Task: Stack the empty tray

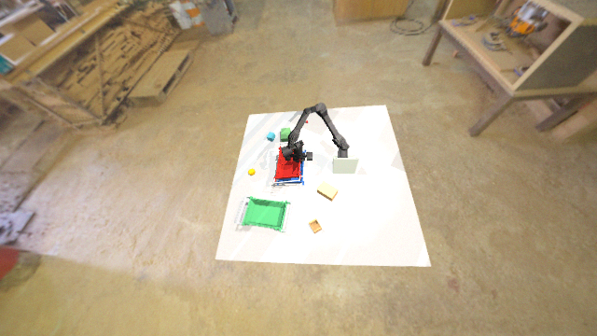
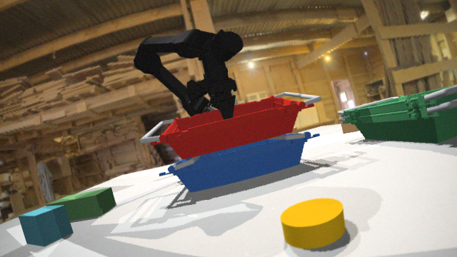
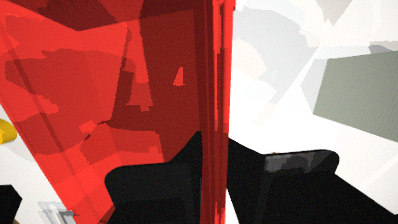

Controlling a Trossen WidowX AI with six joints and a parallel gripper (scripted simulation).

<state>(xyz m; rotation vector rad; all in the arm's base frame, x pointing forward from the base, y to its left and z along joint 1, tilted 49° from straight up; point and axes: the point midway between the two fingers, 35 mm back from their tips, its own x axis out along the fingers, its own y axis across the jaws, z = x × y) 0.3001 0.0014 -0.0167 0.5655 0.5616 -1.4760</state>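
The red tray is 8 cm ahead of my gripper tip and 2 cm above it. Also, from my gripper tip: tan block (20 cm behind, 18 cm to the left, 8 cm below); green block (34 cm to the right, 16 cm ahead, 9 cm below); yellow disc (40 cm ahead, 10 cm below, 3 cm to the left).
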